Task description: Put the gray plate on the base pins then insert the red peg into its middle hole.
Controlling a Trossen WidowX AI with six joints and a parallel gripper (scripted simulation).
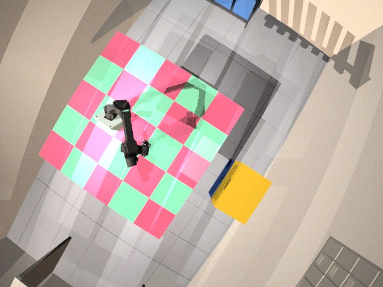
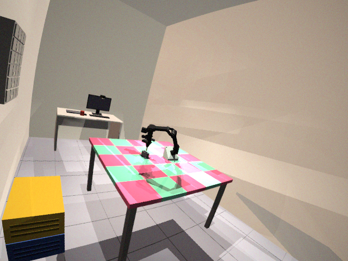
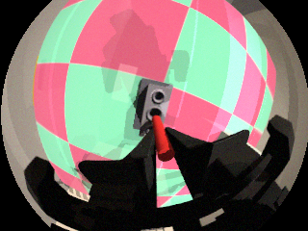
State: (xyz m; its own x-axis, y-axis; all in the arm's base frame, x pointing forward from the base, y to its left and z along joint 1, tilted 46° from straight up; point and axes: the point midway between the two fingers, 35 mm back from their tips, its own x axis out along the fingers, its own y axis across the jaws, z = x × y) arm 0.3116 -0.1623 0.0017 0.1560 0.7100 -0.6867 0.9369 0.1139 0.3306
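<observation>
The red peg is right at my gripper tip. From my gripper tip the other things lie so: gray plate (7 cm below); dark base (10 cm below).
</observation>
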